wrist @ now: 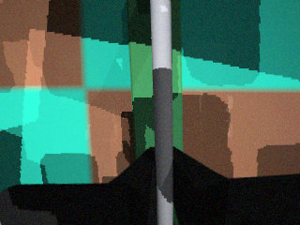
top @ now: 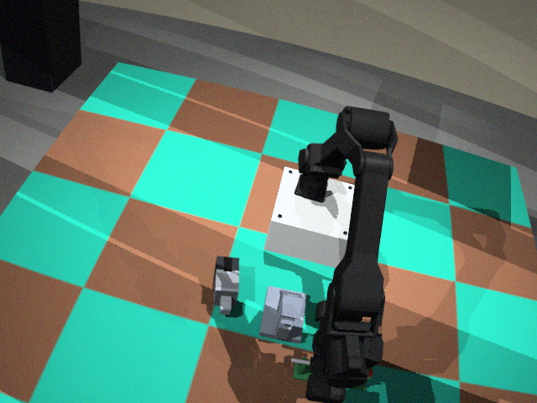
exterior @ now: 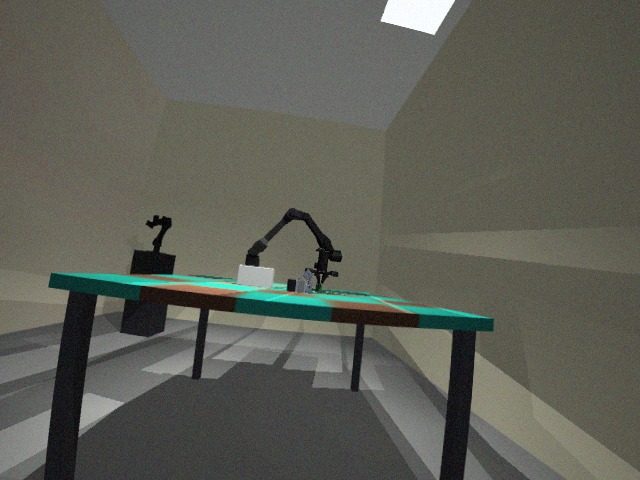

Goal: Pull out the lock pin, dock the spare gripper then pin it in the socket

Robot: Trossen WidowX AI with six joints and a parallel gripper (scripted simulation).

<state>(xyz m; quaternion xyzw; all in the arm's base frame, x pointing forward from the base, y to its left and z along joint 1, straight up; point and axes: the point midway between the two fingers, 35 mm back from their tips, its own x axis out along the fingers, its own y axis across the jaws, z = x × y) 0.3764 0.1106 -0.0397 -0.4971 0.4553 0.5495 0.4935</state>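
Right now the green holder is 2 cm to the left of my gripper tip. Also, from my gripper tip: grey socket mount: 9 cm behind, 9 cm to the right, 3 cm above; then spare gripper: 11 cm behind, 22 cm to the right.
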